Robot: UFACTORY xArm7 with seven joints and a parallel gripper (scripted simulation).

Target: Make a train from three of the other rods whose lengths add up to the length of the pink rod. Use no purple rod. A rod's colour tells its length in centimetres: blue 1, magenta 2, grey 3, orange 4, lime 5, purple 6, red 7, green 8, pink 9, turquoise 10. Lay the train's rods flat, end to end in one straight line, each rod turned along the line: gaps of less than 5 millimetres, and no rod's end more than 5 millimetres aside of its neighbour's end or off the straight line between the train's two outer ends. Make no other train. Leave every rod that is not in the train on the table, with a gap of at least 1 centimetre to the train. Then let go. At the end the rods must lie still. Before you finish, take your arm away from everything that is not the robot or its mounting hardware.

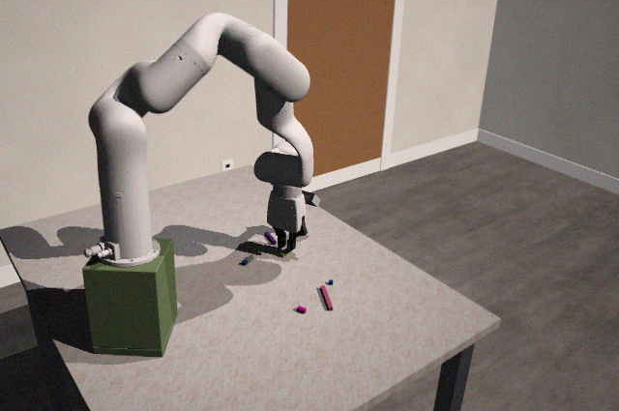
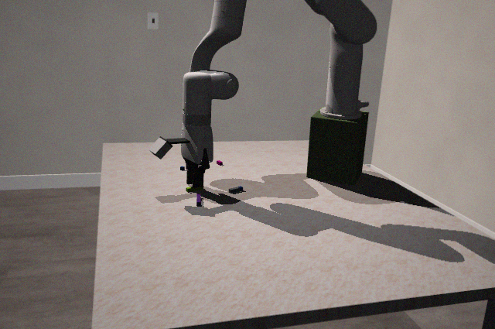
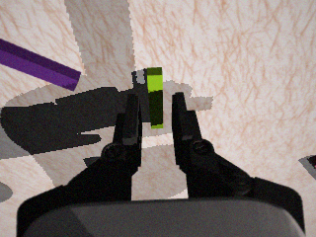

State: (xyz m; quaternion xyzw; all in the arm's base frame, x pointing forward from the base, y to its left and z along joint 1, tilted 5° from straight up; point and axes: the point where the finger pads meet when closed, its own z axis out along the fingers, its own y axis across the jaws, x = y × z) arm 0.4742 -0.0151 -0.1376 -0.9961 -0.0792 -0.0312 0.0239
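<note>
The lime rod is 3 cm below my hand. Round my hand: pink rod: 22 cm to the right, 9 cm behind, 3 cm below; grey rod: 10 cm behind, 5 cm to the left, 3 cm below; purple rod: 8 cm to the left, 3 cm below, 2 cm ahead.
</note>
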